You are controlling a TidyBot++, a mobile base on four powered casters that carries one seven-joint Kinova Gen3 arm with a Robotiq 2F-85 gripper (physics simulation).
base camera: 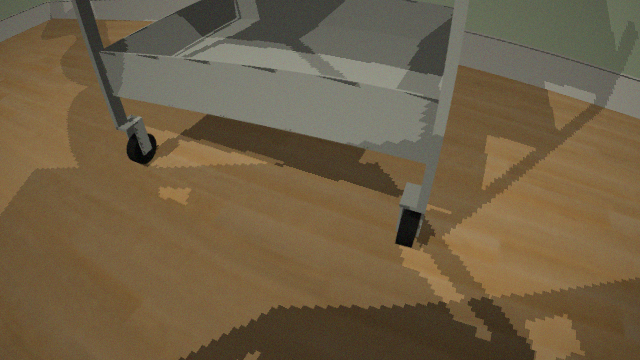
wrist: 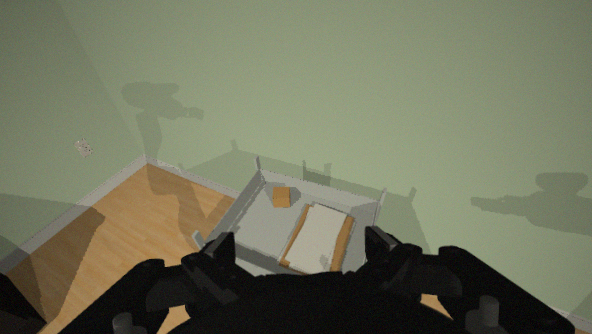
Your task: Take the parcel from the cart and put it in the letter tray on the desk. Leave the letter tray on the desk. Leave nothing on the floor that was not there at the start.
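Frame: origin at the arm's base, x ahead, y left, z up, level; metres.
Seen in the pictures: gripper, fingertip midpoint: point(wrist: 300, 243).
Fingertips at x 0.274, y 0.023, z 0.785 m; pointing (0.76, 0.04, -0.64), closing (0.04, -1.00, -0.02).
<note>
Offsets run from my fingertips to a thing's top centre.
A small orange-brown box @(0.457 m ahead, 0.073 m left, 0.469 m down) point(wrist: 281, 197), which looks like the parcel, sits in the far left part of the top tray of the grey cart point(wrist: 325, 189) point(base camera: 280, 102) in the wrist view. The base camera view shows the cart's lower shelf and two front casters. My gripper point(wrist: 300, 243) is open with nothing between its fingers. It hangs above the cart, apart from the box, which shows beyond the fingertips and left of midway between them. The desk and the letter tray do not show in either view.
A larger flat brown item with a white top @(0.312 m ahead, 0.043 m right, 0.503 m down) point(wrist: 317, 237) lies in the cart's top tray, right of the box. Thin posts point(wrist: 258, 163) rise at the tray's corners. Green walls point(wrist: 350, 75) stand close behind the cart. A dark shape point(wrist: 15, 307) shows at lower left.
</note>
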